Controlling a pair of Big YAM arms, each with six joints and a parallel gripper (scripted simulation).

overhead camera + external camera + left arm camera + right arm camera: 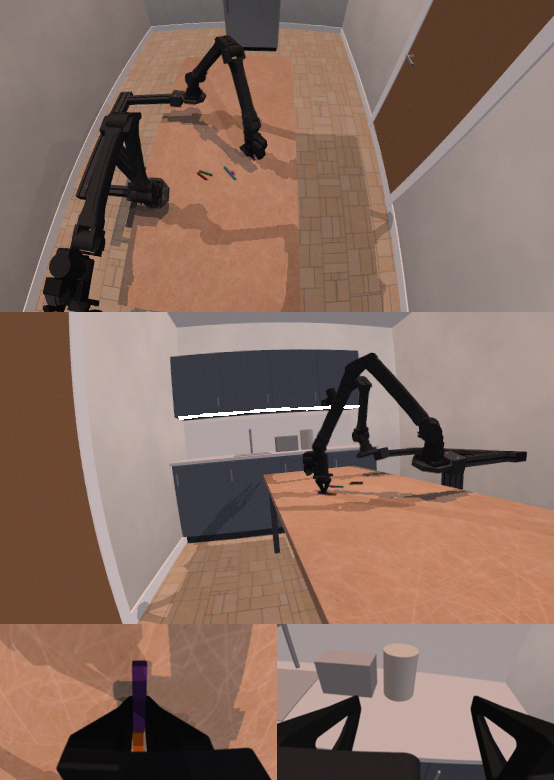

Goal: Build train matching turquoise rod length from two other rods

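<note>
Now: the orange rod 30 mm to the left of my left hand and 30 mm behind it. Round my left hand: red rod (250 mm behind, 180 mm to the right); then green rod (230 mm behind, 150 mm to the right); then turquoise rod (130 mm to the right, 100 mm behind).
</note>
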